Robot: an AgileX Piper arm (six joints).
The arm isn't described. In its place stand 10 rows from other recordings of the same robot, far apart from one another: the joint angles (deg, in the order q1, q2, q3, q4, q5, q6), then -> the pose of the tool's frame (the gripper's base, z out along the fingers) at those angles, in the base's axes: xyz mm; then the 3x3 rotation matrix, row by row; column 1 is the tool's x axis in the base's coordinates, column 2 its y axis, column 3 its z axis.
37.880 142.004 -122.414 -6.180 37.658 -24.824 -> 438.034 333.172 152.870; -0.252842 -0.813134 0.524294; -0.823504 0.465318 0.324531; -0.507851 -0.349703 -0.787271
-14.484 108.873 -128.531 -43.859 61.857 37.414 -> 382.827 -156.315 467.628; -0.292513 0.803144 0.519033; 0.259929 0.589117 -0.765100; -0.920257 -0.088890 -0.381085
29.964 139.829 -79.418 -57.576 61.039 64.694 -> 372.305 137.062 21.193; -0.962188 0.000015 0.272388; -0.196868 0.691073 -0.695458; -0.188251 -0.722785 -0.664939
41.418 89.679 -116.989 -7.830 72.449 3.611 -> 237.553 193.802 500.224; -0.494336 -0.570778 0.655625; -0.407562 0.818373 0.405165; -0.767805 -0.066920 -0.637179
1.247 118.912 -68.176 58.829 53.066 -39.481 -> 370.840 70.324 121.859; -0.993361 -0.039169 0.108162; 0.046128 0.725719 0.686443; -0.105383 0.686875 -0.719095
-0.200 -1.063 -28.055 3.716 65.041 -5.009 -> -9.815 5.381 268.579; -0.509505 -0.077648 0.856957; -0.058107 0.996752 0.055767; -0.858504 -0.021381 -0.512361
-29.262 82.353 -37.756 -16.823 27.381 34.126 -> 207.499 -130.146 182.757; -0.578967 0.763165 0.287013; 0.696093 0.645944 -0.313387; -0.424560 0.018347 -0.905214
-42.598 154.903 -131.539 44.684 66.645 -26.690 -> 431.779 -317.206 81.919; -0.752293 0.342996 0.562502; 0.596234 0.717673 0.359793; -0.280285 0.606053 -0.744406
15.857 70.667 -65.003 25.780 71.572 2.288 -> 203.096 96.722 343.252; -0.962181 -0.202917 0.181746; -0.093125 0.872002 0.480562; -0.255997 0.445462 -0.857921
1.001 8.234 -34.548 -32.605 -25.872 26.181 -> -18.953 21.069 421.883; 0.812583 -0.103915 0.573508; -0.049230 0.968225 0.245188; -0.580763 -0.227469 0.781647
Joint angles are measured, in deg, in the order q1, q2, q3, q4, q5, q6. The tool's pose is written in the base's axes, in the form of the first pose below.
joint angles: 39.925 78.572 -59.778 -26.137 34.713 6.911
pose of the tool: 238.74 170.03 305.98; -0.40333 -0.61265 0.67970; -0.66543 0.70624 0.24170; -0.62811 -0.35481 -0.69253
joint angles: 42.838 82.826 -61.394 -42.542 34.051 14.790
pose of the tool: 251.82 186.51 300.81; -0.29863 -0.58436 0.75454; -0.75906 0.62466 0.18335; -0.57848 -0.51799 -0.63011
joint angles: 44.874 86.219 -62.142 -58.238 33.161 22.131
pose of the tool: 261.95 201.08 296.48; -0.18284 -0.53921 0.82208; -0.83259 0.52961 0.16220; -0.52284 -0.65480 -0.54577
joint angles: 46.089 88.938 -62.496 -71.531 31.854 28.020
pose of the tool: 269.44 214.20 292.43; -0.06881 -0.49435 0.86653; -0.88237 0.43544 0.17835; -0.46549 -0.75233 -0.46617
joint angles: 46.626 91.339 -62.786 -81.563 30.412 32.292
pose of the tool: 275.60 225.36 286.80; 0.02342 -0.46213 0.88650; -0.91113 0.35508 0.20917; -0.41144 -0.81262 -0.41275
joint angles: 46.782 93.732 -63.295 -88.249 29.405 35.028
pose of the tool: 281.66 234.54 279.14; 0.08306 -0.44447 0.89193; -0.92728 0.29339 0.23256; -0.36505 -0.84638 -0.38778
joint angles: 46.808 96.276 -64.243 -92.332 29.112 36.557
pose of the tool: 288.39 242.56 270.55; 0.11437 -0.43487 0.89320; -0.93807 0.24868 0.24119; -0.32701 -0.86547 -0.37950
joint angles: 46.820 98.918 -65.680 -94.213 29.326 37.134
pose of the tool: 295.64 250.09 262.06; 0.12402 -0.43177 0.89342; -0.94564 0.22136 0.23825; -0.30063 -0.87440 -0.38085
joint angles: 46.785 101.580 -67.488 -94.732 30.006 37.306
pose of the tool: 303.53 256.82 254.14; 0.11652 -0.43038 0.89509; -0.95151 0.20997 0.22483; -0.28471 -0.87788 -0.38505
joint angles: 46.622 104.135 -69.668 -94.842 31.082 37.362
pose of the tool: 312.41 262.46 248.31; 0.09997 -0.42274 0.90072; -0.95636 0.20896 0.20421; -0.27454 -0.88183 -0.38340
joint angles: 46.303 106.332 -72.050 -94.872 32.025 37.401
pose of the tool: 321.62 266.99 245.50; 0.08347 -0.41038 0.90809; -0.95870 0.21556 0.18554; -0.27189 -0.88607 -0.37544
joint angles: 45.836 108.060 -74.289 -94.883 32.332 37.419
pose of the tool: 330.21 270.39 244.70; 0.07347 -0.40007 0.91354; -0.95831 0.22531 0.17574; -0.27614 -0.88836 -0.36683
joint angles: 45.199 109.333 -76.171 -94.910 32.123 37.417
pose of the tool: 338.10 272.03 244.99; 0.06787 -0.39270 0.91716; -0.95654 0.23569 0.17170; -0.28360 -0.88895 -0.35964
